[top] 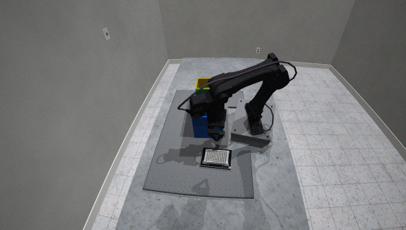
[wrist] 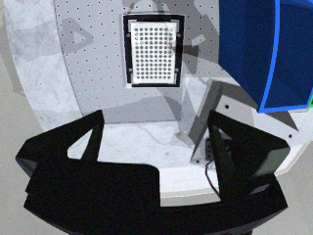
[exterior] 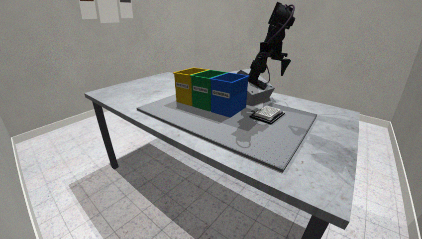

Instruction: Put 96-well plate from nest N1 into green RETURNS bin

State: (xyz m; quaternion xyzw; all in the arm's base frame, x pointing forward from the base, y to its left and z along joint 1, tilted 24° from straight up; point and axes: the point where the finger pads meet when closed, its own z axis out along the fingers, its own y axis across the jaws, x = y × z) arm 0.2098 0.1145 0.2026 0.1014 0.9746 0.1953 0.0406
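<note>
My gripper is now 200 mm above the white 96-well plate. The rest, counted from my hand: black plate nest N1 (220 mm below); then blue bin (200 mm to the right, 130 mm below, 40 mm ahead); then green bin (340 mm to the right, 130 mm below, 30 mm ahead).
</note>
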